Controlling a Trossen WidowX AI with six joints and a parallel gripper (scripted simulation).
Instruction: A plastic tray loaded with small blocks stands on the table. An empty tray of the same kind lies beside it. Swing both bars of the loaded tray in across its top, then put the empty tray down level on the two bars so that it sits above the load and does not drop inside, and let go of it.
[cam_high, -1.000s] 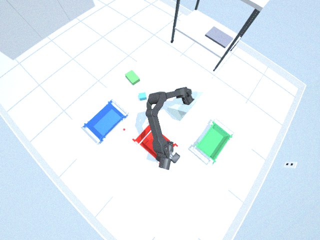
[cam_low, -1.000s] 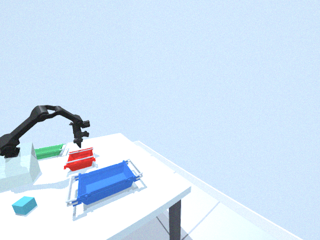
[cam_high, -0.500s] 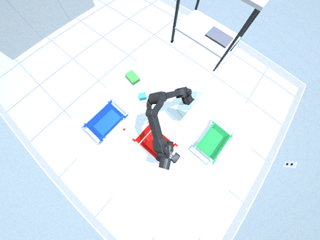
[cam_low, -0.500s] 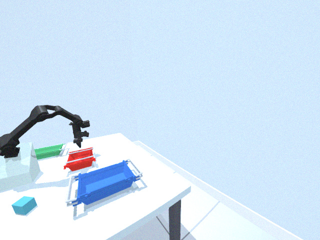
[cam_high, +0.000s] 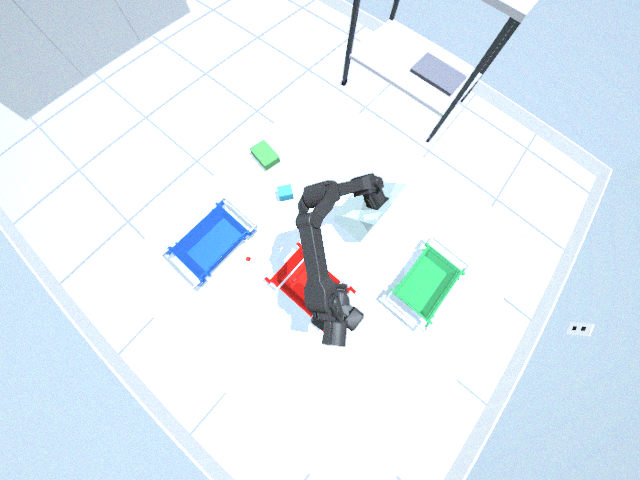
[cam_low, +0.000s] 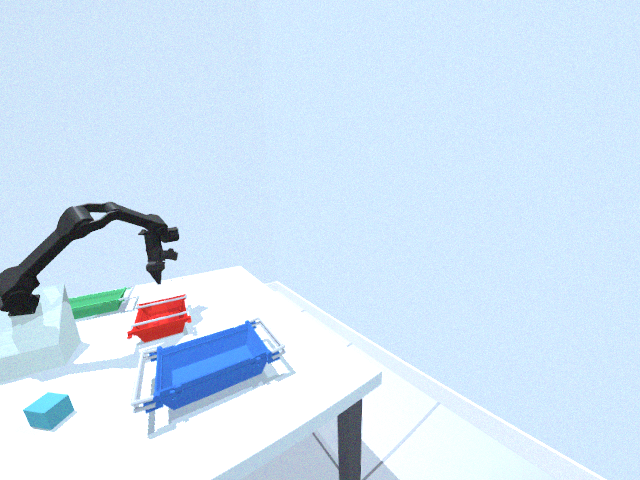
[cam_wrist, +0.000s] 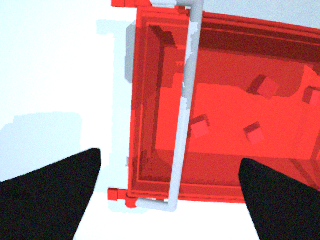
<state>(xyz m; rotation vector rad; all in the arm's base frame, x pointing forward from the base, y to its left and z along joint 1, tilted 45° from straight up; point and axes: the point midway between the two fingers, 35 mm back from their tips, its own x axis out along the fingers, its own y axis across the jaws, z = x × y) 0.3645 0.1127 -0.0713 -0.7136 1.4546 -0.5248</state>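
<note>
Now: the green tray 33 cm behind my gripper tip, 22 cm to the left of it and 10 cm below it. Round my gripper tip: green block: 66 cm to the right, 26 cm behind, 12 cm below; then cyan block: 46 cm to the right, 19 cm behind, 12 cm below.
</note>
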